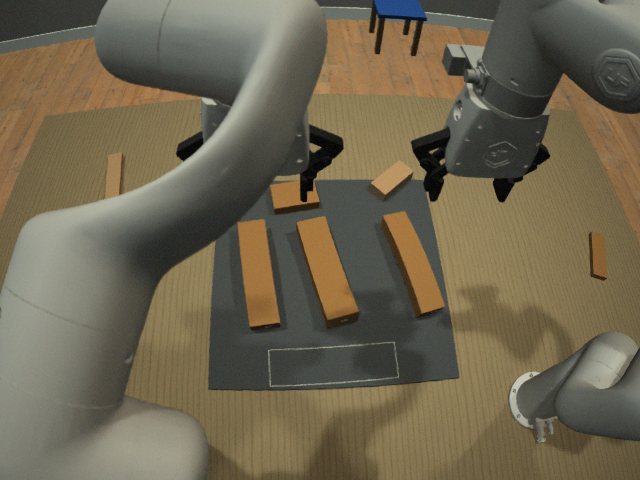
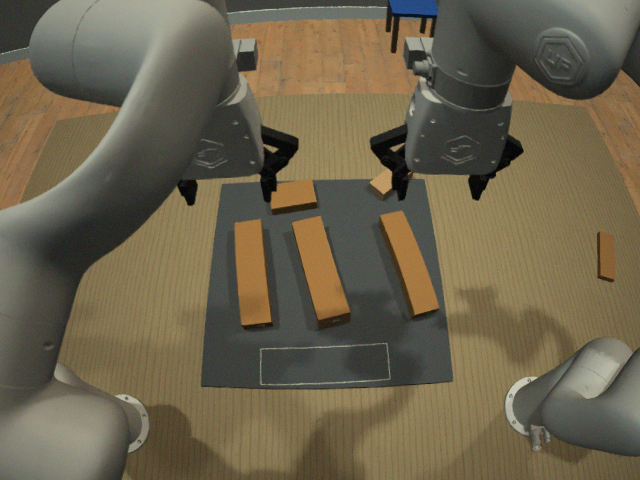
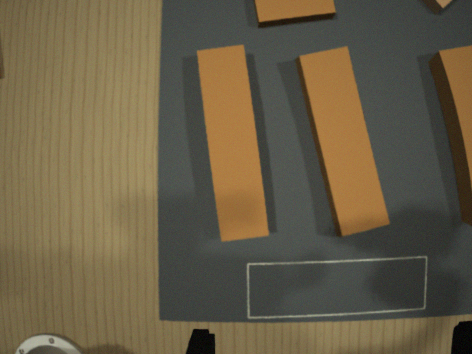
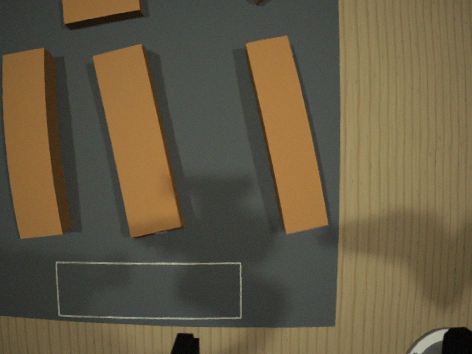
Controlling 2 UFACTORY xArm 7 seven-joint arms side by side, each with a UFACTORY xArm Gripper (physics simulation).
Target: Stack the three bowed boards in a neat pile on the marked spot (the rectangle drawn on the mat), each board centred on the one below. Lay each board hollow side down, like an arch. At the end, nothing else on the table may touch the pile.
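Note:
Three bowed orange boards lie apart on the dark mat. The left board and the right board look arched, hollow side down. The middle board appears hollow side up, ends raised. The marked rectangle lies in front of them, with nothing on it. My left gripper and right gripper are open and empty, high above the table.
A short orange block lies behind the middle board. A paler block lies at the mat's far edge. Thin strips lie at far left and far right. The arm bases flank the mat's near side.

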